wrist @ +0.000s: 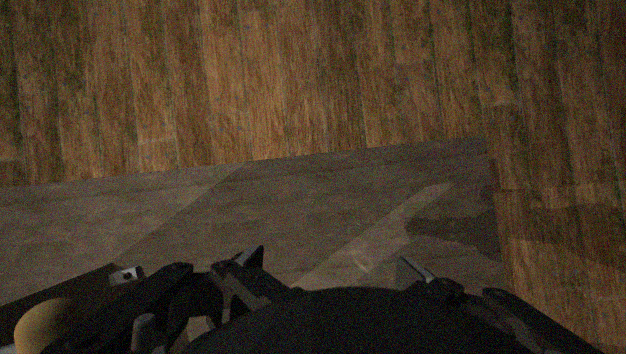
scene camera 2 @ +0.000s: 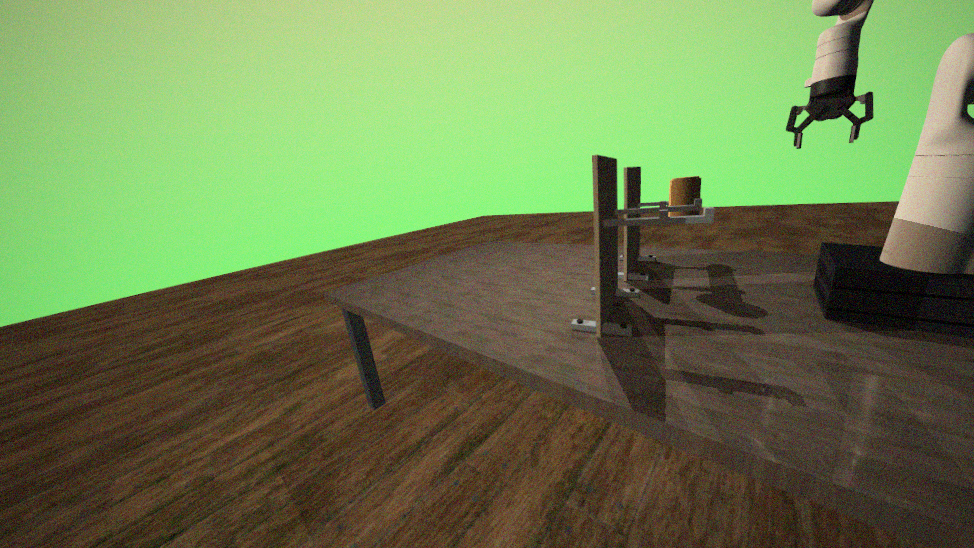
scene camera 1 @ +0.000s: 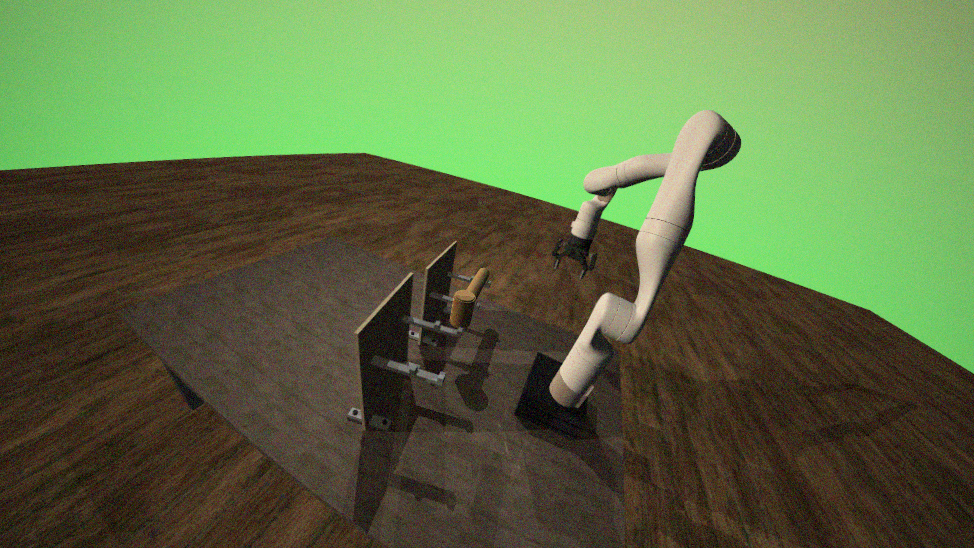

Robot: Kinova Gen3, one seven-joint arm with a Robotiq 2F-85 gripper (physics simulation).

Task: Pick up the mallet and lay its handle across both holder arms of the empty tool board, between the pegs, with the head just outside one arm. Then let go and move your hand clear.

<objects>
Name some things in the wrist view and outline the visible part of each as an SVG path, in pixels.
My gripper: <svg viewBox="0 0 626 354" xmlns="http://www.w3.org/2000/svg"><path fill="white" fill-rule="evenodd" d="M40 353L167 354L187 326L189 318L206 316L206 323L210 331L192 340L179 354L605 354L518 296L504 289L483 288L482 297L464 293L464 286L449 278L437 278L410 257L397 257L396 290L353 286L307 291L301 287L289 288L262 269L264 252L262 245L251 245L245 252L237 253L230 260L213 263L209 272L193 273L194 265L191 263L175 262L166 265L54 340Z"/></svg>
A wooden mallet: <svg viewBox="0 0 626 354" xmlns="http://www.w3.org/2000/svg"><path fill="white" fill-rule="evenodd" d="M80 305L69 298L54 298L44 301L27 311L18 321L14 330L17 354L40 354L47 345L83 322L84 319Z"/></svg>
</objects>
